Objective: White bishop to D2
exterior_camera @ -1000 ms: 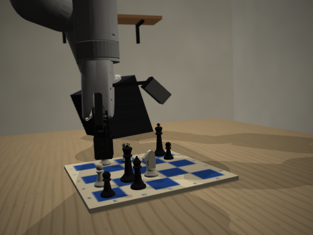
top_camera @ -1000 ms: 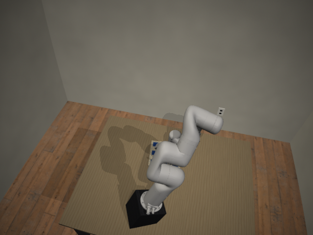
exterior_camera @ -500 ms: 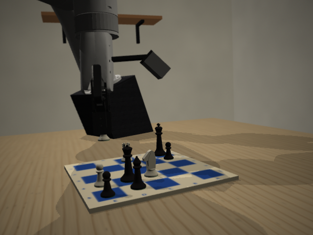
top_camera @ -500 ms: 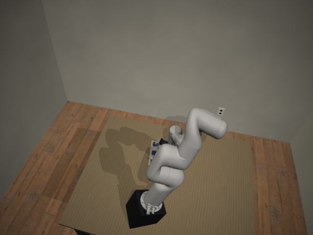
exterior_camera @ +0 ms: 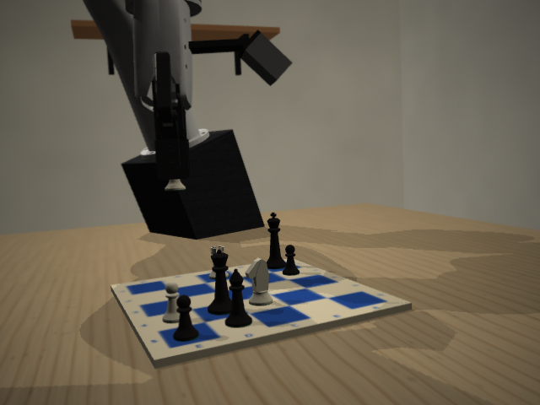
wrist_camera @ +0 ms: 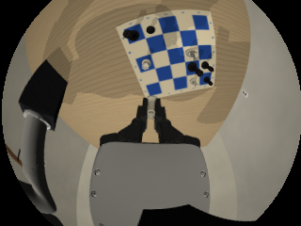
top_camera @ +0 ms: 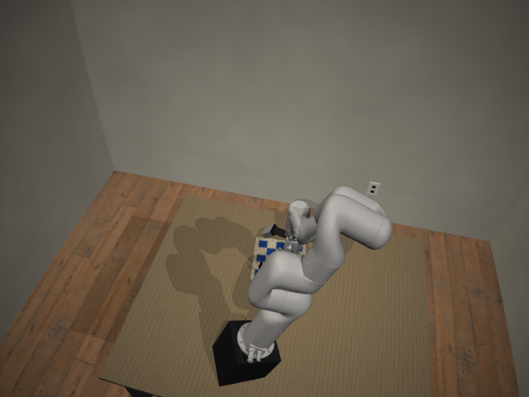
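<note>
The board is 7 cm ahead of my hand, 4 cm to the left of it and 13 cm below it. The rest, counted from my hand: black queen (11 cm ahead, 1 cm to the left, 10 cm below); then white pawn (11 cm ahead, 3 cm to the right, 12 cm below); then white bishop (1 cm below).
</note>
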